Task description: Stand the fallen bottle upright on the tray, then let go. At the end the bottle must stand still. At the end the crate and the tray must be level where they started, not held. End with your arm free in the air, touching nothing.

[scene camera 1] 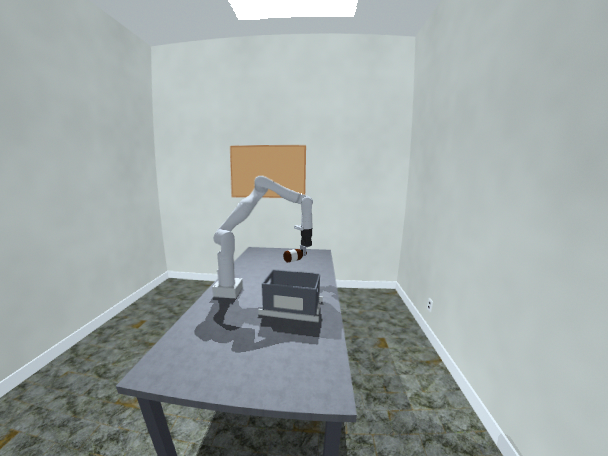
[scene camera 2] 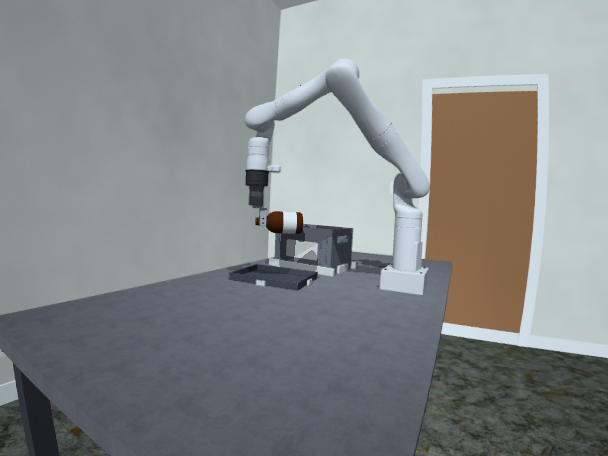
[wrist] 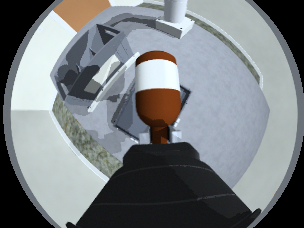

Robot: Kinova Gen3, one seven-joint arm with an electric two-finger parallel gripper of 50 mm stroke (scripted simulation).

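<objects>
I can see a crate in scene camera 1 (300, 300), and the wrist view and scene camera 2 show it to me too. On the crate, (wrist: 111, 52) and (scene camera 2: 317, 239) are the same spot.
</objects>
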